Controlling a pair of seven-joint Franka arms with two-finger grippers.
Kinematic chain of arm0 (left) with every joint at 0, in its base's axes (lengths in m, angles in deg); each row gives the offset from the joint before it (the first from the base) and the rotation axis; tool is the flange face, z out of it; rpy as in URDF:
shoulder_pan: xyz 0 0 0.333 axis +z
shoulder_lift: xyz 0 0 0 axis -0.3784 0.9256 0
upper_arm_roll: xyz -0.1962 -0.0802 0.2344 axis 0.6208 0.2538 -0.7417
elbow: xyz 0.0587 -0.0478 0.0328 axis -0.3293 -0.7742 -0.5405
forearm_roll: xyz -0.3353 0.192 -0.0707 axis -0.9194 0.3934 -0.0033
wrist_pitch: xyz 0 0 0 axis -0.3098 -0.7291 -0.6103
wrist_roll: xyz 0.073 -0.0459 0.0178 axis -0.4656 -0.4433 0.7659
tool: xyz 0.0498 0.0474 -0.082 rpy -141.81 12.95 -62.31
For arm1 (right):
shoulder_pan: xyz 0 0 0.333 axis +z
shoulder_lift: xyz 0 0 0 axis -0.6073 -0.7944 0
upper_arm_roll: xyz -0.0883 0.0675 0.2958 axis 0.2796 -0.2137 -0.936
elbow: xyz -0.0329 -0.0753 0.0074 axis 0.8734 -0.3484 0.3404
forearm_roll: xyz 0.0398 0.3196 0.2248 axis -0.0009 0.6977 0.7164
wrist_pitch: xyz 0 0 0 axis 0.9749 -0.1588 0.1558
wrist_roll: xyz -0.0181 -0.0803 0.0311 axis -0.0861 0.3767 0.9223
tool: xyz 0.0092 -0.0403 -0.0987 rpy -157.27 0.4 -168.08
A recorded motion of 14 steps. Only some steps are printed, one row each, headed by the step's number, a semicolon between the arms.
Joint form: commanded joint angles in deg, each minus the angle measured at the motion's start. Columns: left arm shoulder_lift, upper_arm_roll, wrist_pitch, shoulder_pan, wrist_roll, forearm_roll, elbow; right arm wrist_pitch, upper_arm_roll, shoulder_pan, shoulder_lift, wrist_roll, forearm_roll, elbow.
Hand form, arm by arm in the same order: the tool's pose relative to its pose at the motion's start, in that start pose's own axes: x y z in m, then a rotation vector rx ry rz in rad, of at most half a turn. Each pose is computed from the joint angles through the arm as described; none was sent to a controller.
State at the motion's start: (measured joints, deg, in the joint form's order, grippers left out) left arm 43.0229 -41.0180 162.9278 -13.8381 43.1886 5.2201 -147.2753; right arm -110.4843 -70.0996 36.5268 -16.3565 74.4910 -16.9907 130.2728
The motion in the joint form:
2: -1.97 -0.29 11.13 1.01 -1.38 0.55 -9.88; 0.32 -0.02 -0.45 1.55 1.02 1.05 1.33
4: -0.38 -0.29 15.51 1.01 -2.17 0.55 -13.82; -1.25 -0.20 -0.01 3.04 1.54 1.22 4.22
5: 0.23 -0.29 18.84 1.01 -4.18 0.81 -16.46; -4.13 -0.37 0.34 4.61 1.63 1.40 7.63
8: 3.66 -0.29 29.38 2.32 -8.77 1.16 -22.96; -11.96 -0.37 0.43 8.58 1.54 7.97 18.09
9: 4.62 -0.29 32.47 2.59 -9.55 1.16 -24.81; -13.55 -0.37 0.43 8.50 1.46 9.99 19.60
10: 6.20 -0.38 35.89 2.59 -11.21 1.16 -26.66; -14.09 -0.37 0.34 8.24 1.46 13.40 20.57
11: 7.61 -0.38 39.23 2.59 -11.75 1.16 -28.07; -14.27 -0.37 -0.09 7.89 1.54 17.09 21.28
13: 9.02 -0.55 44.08 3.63 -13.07 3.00 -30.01; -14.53 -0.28 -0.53 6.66 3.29 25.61 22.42
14: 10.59 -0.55 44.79 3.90 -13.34 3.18 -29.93; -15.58 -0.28 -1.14 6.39 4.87 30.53 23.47
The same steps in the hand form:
2: 0.0061 -0.0108 0.0455 0.0144 0.0562 0.0038; -0.0096 0.0013 -0.0022 0.0212 0.0011 -0.0114
4: 0.0152 -0.0116 0.0873 0.0096 0.0364 0.0186; -0.0146 -0.0050 0.0061 0.0250 0.0046 -0.0314
5: 0.0185 -0.0121 0.1103 0.0121 0.0380 0.0556; -0.0184 -0.0102 0.0163 0.0271 0.0230 -0.0419
8: 0.0302 -0.0265 0.1823 0.0063 0.0495 0.1175; -0.0310 -0.0225 0.0571 0.1420 0.0613 -0.0240
9: 0.0314 -0.0293 0.2024 0.0029 0.0549 0.1270; -0.0294 -0.0253 0.0675 0.1757 0.0655 -0.0128
10: 0.0331 -0.0304 0.2280 -0.0026 0.0556 0.1548; -0.0282 -0.0295 0.0759 0.2344 0.0610 0.0028
11: 0.0349 -0.0303 0.2483 -0.0078 0.0656 0.1643; -0.0270 -0.0312 0.0831 0.2981 0.0552 0.0245
13: 0.0361 -0.0433 0.2701 0.0155 0.0913 0.1863; -0.0217 -0.0383 0.0980 0.4433 0.0470 0.0440
14: 0.0384 -0.0464 0.2844 0.0111 0.0786 0.1881; -0.0196 -0.0384 0.1044 0.5230 0.0648 0.0579

